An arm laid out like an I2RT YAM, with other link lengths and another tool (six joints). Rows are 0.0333 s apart.
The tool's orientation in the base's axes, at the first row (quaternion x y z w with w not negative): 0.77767, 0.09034, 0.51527, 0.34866
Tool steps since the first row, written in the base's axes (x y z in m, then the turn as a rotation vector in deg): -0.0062, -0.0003, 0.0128, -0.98, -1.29, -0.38; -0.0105, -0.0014, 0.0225, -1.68, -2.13, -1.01; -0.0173, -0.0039, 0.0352, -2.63, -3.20, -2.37; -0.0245, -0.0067, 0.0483, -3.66, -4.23, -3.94; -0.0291, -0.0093, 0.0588, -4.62, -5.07, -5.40; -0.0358, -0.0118, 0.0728, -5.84, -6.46, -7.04; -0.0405, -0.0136, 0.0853, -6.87, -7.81, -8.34; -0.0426, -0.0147, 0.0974, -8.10, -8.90, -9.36
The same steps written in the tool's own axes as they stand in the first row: 0.0065, 0.0097, -0.0081, -1.37, 0.93, -0.18; 0.0112, 0.0176, -0.0135, -2.57, 1.30, -0.27; 0.0162, 0.0290, -0.0212, -4.54, 1.44, -0.30; 0.0212, 0.0410, -0.0291, -6.68, 1.43, -0.37; 0.0256, 0.0506, -0.0343, -8.61, 1.33, -0.50; 0.0317, 0.0628, -0.0421, -11.07, 1.59, -0.56; 0.0379, 0.0731, -0.0482, -13.17, 1.99, -0.55; 0.0453, 0.0821, -0.0522, -15.03, 2.42, -0.89
